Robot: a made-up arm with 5 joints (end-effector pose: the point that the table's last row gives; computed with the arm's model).
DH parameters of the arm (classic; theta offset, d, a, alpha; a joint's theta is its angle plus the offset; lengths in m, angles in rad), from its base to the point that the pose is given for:
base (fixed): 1.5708 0.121 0 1.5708
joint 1: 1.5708 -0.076 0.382 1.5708
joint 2: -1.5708 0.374 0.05 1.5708
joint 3: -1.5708 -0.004 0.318 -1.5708
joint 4: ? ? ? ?
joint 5: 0.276 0 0.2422 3.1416
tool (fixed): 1.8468 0.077 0 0
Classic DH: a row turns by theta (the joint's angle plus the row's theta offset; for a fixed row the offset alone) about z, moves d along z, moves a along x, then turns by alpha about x.
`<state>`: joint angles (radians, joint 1 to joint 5).
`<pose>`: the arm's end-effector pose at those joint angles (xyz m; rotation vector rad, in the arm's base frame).
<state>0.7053 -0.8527 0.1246 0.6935 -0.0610</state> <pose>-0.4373 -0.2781 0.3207 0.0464 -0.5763 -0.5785</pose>
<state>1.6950 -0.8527 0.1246 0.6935 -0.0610</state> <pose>-0.4373 -0.3196 -0.0018 0.9784 -0.2427 -0.8173</pose>
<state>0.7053 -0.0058 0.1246 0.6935 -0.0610</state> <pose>-0.3525 -0.4645 0.5396 0.0144 0.0753 -0.0381</pose>
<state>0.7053 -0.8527 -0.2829 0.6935 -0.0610</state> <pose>-0.3062 -0.4149 0.4013 -0.1343 -0.8138 -0.2845</pose>
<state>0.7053 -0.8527 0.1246 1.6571 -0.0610</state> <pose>-0.4403 -0.1091 0.5251 -0.8406 -0.1957 -0.8019</pose>
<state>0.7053 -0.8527 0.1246 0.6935 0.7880</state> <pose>-0.4770 -0.0893 0.2698 0.3005 -0.5437 -1.4017</pose>
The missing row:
joint 4: 0 0.115 0.039 1.5708
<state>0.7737 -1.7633 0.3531 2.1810 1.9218</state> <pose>0.1325 0.1592 0.2257 0.5450 0.5936 2.3895</pose>
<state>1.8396 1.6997 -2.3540 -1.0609 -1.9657</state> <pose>-0.0614 -0.4284 0.7687 -0.4412 0.5314 0.3573</pose>
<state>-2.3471 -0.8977 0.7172 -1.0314 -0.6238</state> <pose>-0.1910 -0.0443 0.1608 -1.0663 -0.3070 1.5209</pose>
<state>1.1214 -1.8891 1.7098 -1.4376 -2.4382</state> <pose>-0.0423 0.2114 0.3983 -1.0553 -2.0358 -1.6148</pose>
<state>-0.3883 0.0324 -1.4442 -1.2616 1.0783</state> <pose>0.2432 0.0927 0.4206 0.0582 1.2664 0.0652</pose>
